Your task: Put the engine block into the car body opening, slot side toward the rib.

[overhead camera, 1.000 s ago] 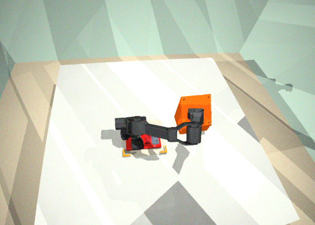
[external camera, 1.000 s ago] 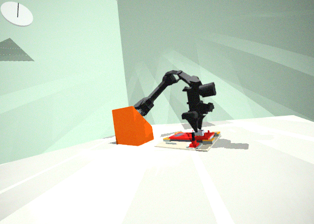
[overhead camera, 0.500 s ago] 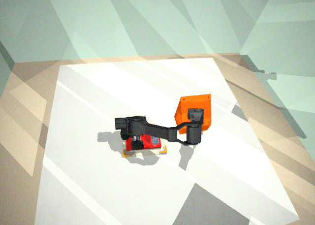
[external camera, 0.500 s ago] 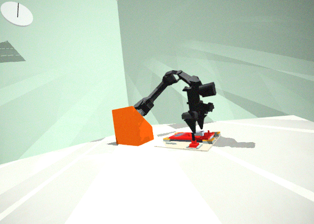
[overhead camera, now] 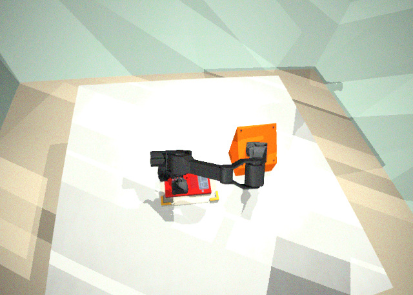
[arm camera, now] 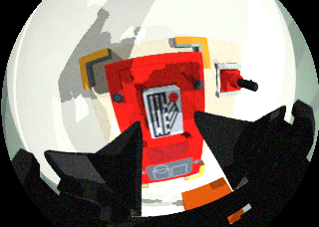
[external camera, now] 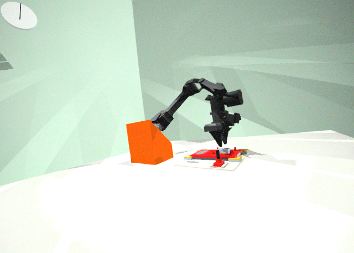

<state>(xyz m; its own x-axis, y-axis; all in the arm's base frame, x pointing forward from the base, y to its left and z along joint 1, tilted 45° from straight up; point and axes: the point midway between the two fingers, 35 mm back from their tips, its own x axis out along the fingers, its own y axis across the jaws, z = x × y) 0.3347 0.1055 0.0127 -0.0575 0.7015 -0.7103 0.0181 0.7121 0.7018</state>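
Now: the engine block 30 mm below my gripper tip and 10 mm to the left of it. Also, from my gripper tip: black post 110 mm to the right, 20 mm below, 20 mm ahead.
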